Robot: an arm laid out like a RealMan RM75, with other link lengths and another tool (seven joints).
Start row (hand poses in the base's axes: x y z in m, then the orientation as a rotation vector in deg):
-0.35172, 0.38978, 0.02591, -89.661, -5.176, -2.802
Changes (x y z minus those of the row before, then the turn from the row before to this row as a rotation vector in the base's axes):
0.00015, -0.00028, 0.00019, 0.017, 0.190, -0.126
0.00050, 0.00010, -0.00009, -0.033, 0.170, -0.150
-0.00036, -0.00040, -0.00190, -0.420, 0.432, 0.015
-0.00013, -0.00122, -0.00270, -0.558, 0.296, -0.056
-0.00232, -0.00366, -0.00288, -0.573, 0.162, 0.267
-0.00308, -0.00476, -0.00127, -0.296, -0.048, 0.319
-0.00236, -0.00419, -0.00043, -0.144, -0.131, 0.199
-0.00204, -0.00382, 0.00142, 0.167, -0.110, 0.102
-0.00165, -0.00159, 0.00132, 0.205, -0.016, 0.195
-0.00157, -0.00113, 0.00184, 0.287, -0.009, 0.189
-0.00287, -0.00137, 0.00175, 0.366, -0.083, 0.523
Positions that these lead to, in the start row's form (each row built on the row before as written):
-0.35157, 0.38950, 0.02610, -89.653, -4.927, -2.753
-0.35107, 0.38960, 0.02601, -89.695, -4.677, -2.737
-0.35143, 0.38920, 0.02411, -90.119, -4.363, -2.372
-0.35156, 0.38798, 0.02141, -90.682, -4.104, -2.165
-0.35388, 0.38432, 0.01853, -91.245, -4.205, -1.810
-0.35696, 0.37956, 0.01726, -91.527, -4.504, -1.590
-0.35932, 0.37537, 0.01683, -91.662, -4.768, -1.535
-0.36136, 0.37155, 0.01825, -91.490, -4.931, -1.550
-0.36301, 0.36996, 0.01957, -91.276, -5.094, -1.419
-0.36458, 0.36883, 0.02141, -90.980, -5.244, -1.291
-0.36745, 0.36746, 0.02316, -90.588, -5.715, -0.965

